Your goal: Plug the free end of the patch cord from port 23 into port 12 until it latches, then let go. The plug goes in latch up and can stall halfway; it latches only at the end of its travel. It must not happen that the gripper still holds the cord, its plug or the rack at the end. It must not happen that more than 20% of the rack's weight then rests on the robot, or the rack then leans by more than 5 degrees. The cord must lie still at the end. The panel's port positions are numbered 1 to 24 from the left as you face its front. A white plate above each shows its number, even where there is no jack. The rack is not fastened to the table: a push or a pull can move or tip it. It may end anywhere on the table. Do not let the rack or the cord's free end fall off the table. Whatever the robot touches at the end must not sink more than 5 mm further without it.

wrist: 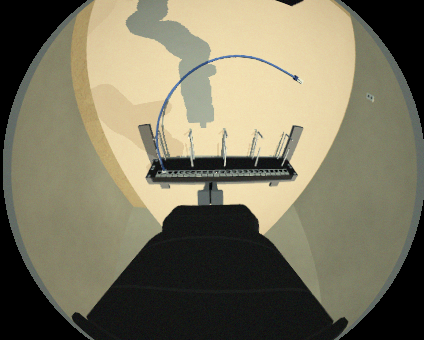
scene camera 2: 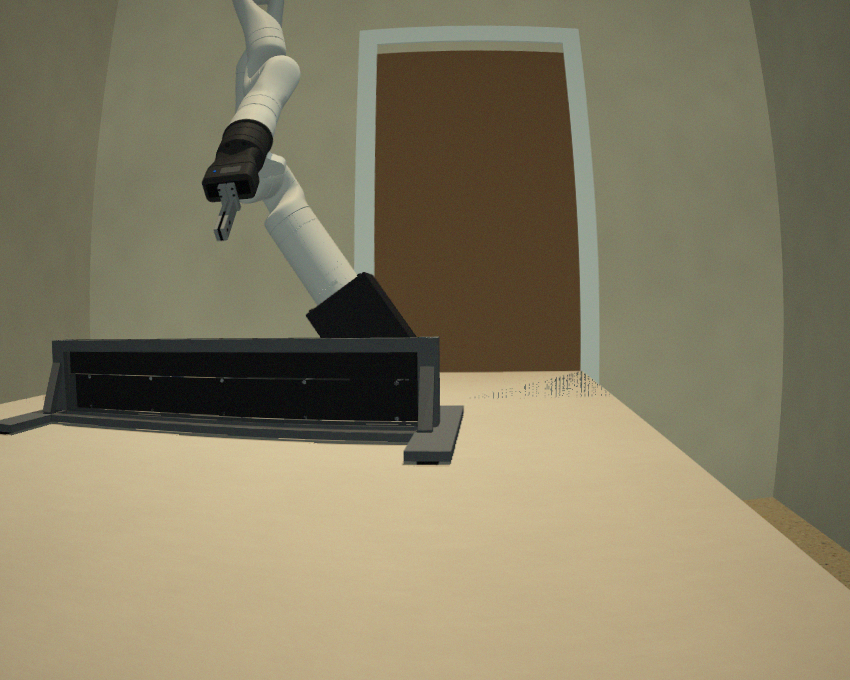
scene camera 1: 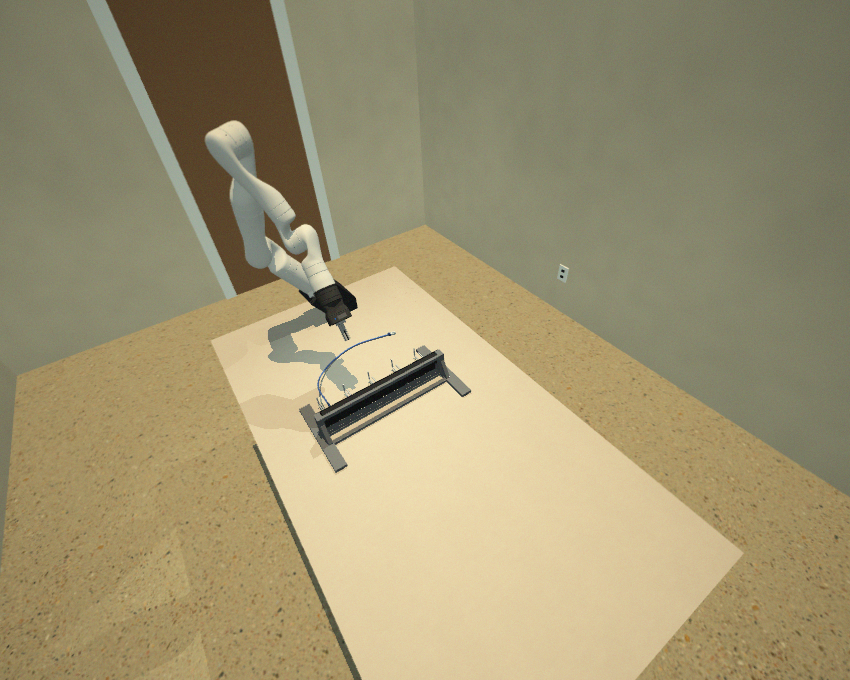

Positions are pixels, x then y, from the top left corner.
Scene:
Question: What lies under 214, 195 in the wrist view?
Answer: The gripper.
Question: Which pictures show the gripper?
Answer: The wrist view, scene camera 2 and scene camera 1: all of them.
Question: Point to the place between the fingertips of the gripper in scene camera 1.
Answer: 348, 340

